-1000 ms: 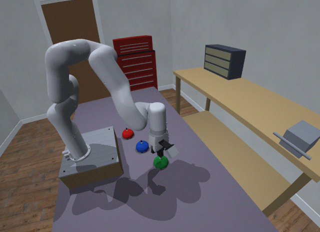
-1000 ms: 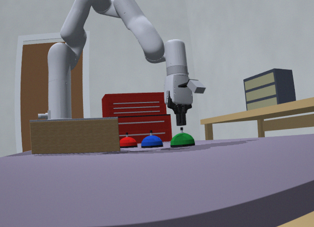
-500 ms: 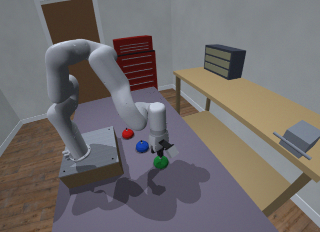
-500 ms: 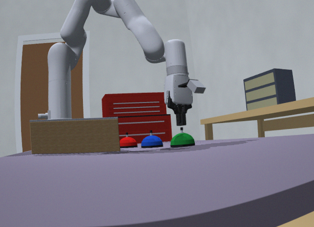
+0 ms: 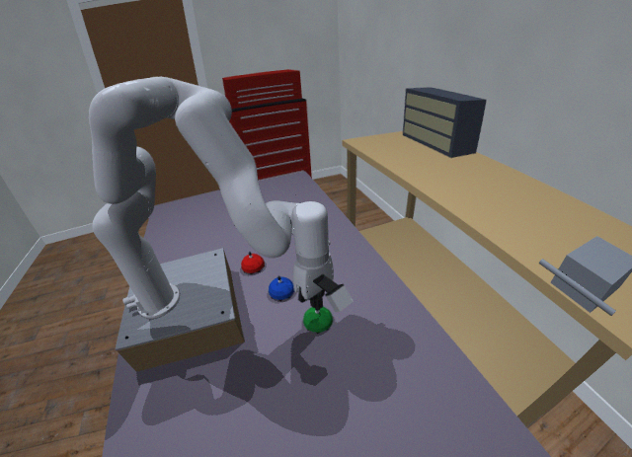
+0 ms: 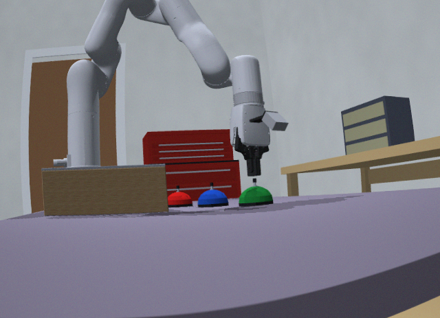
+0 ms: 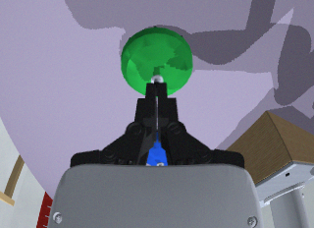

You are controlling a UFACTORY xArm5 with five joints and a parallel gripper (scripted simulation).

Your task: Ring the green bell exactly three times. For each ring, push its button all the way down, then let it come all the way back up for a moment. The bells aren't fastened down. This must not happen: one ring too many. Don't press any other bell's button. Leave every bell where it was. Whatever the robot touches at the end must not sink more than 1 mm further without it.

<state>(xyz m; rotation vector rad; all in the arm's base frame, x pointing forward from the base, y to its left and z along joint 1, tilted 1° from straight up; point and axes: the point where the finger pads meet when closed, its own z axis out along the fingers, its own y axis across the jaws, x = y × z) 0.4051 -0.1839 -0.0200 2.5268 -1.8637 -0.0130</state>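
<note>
Right now my hand is 5 cm above the green bell. Also, from my hand: blue bell: 5 cm behind, 16 cm to the left, 5 cm below; then red bell: 10 cm behind, 32 cm to the left, 5 cm below.
</note>
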